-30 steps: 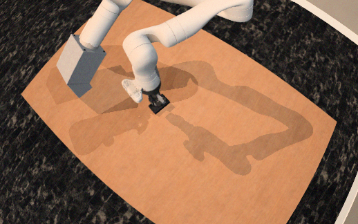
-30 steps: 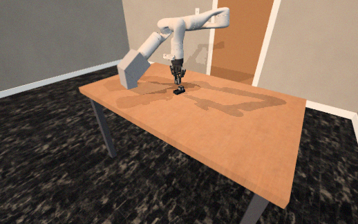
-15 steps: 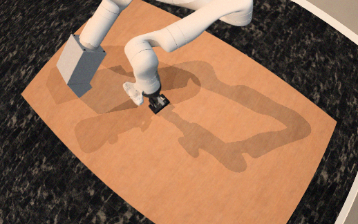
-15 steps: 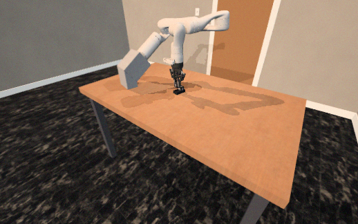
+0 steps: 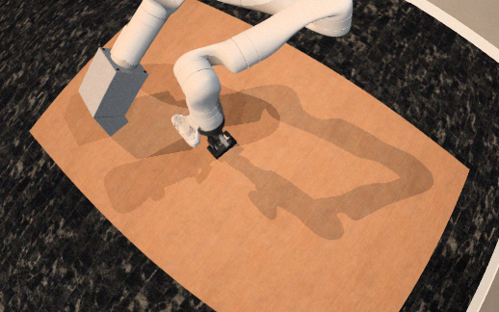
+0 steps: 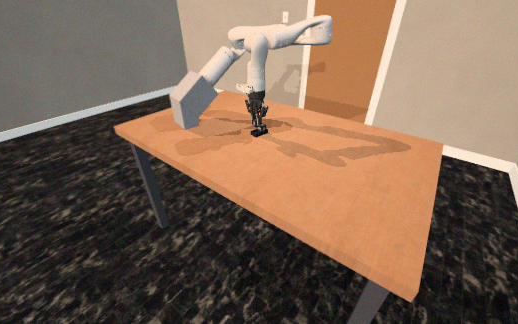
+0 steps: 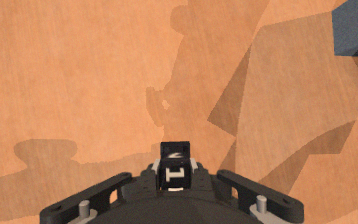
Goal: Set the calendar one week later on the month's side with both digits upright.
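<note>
My gripper is now 60 mm above the black calendar tray and 20 mm to the right of it.
</note>
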